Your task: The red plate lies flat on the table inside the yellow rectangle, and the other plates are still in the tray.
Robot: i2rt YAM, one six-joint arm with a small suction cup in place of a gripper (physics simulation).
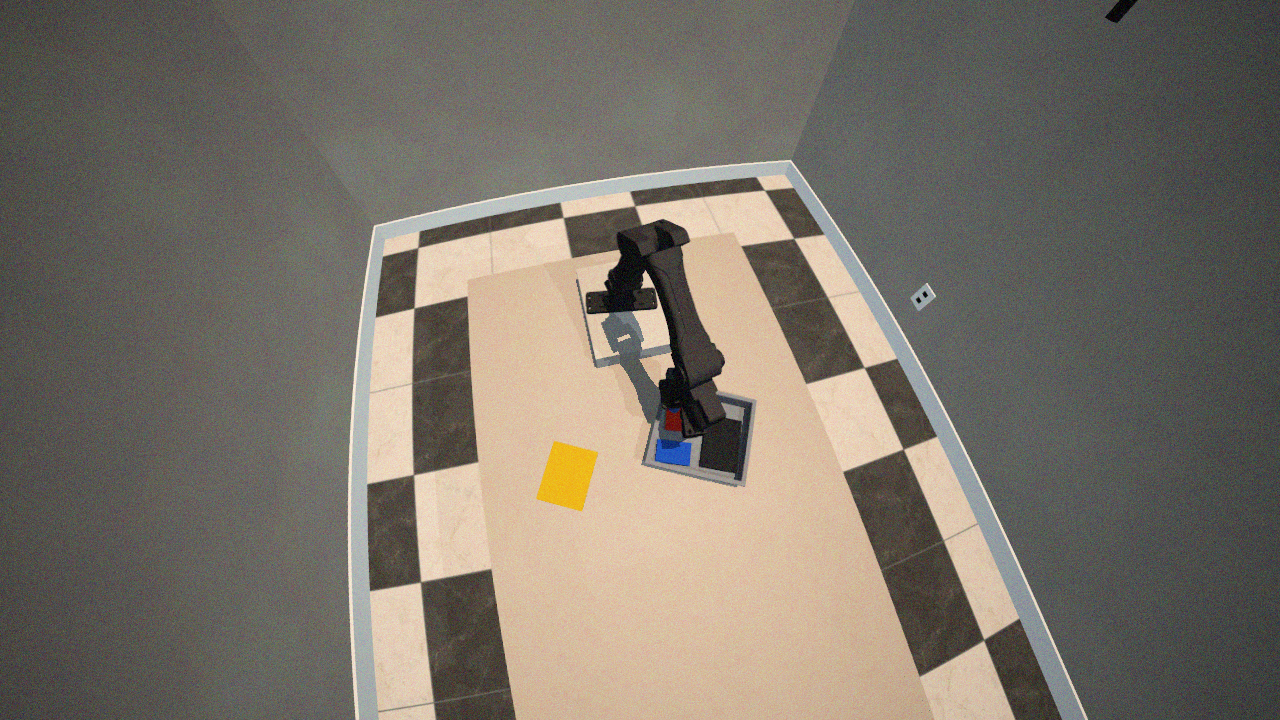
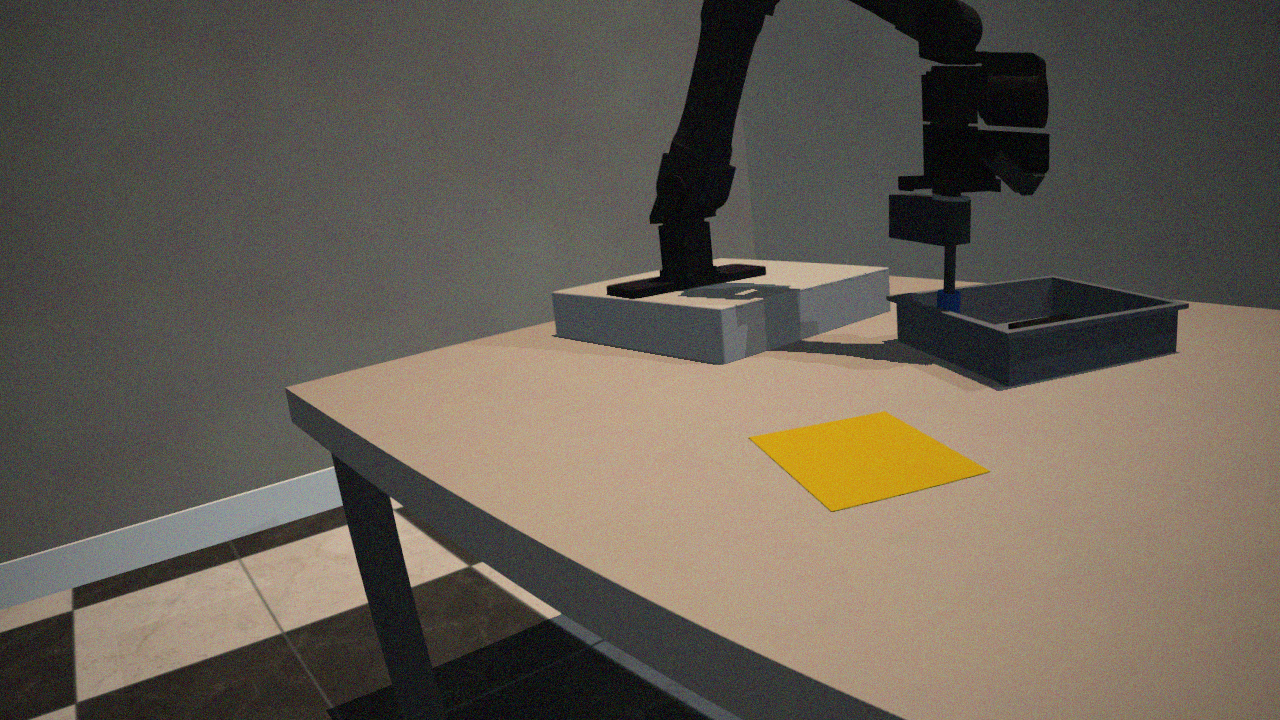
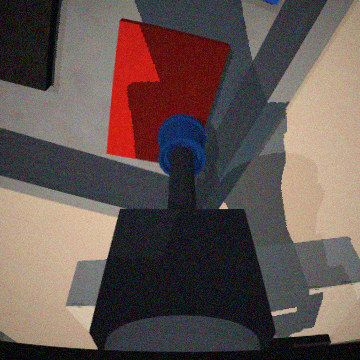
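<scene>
The red plate lies flat in the grey tray, near its back left corner. My suction cup is blue and points straight down. It has dipped to the tray's rim level, over the near edge of the red plate and partly in the arm's shadow. I cannot tell whether it touches the plate, and nothing hangs from it. A blue plate and a black plate also lie in the tray. The yellow rectangle on the table is bare.
The arm stands on a grey pedestal at the back of the table, left of the tray. The tray walls rise around the plates. The table's edge runs along the front left, with checkered floor below.
</scene>
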